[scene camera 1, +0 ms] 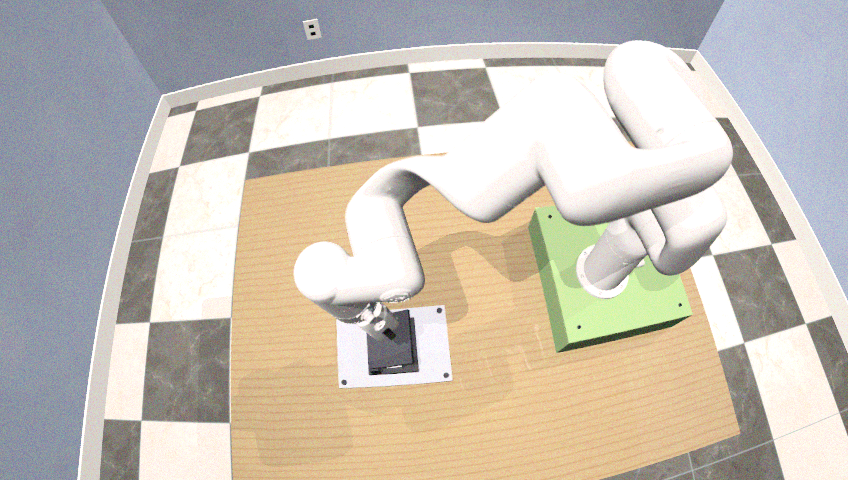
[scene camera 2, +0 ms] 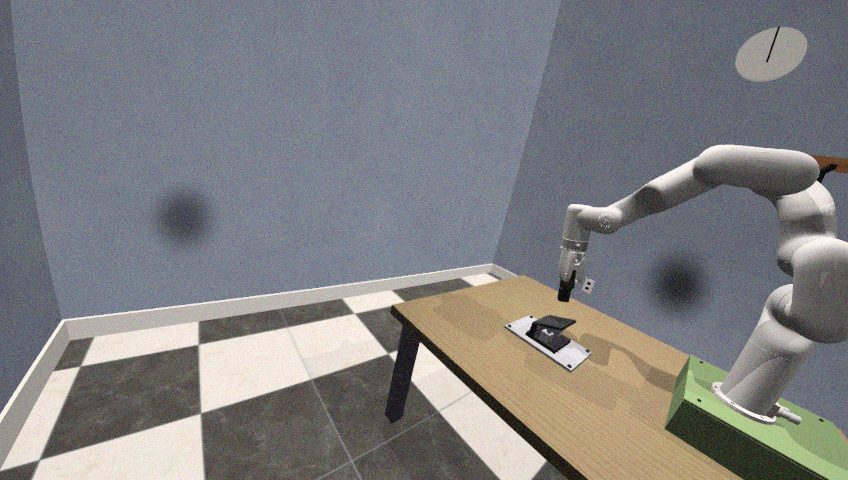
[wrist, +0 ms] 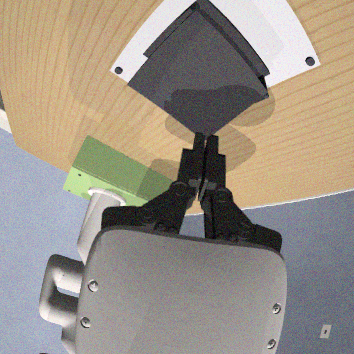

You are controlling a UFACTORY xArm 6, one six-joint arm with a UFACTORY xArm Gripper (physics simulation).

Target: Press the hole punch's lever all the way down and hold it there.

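Frame: origin at the arm's base, x back, y up, z left, level; millimetres.
Seen in the pictures: gripper, fingertip midpoint: (scene camera 2: 562, 300) (wrist: 203, 146); arm's base, link origin: (scene camera 1: 602, 272) (scene camera 2: 740, 403) (wrist: 107, 195).
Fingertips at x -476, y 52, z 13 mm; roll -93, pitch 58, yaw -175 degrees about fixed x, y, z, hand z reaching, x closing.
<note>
Offsets run from my fingertips to a thing's top centre. Level surfaces: height alone.
The black hole punch stands on a white plate {dy -136, dx +3, dz +12 mm} (scene camera 1: 434, 350) (scene camera 2: 576, 361) (wrist: 295, 45). Its flat dark lever {dy -54, dx +3, dz +12 mm} (scene camera 1: 395, 353) (scene camera 2: 557, 321) (wrist: 200, 70) is raised and tilted, with a gap under its free end in the scene camera 2 view. My gripper (scene camera 1: 389, 334) (scene camera 2: 563, 299) (wrist: 203, 146) is shut with nothing between the fingers. It points down and hangs above the lever, apart from it in the scene camera 2 view. In the wrist view the fingertips appear by the lever's near corner. The arm and gripper hide part of the lever in the scene camera 1 view.
The plate lies on a wooden table {dy -148 mm} (scene camera 1: 285, 237) (scene camera 2: 476, 350) (wrist: 45, 75). The arm's base stands on a green block (scene camera 1: 547, 297) (scene camera 2: 684, 410) (wrist: 110, 165) to the right in both scene views. Screws mark the plate's corners.
</note>
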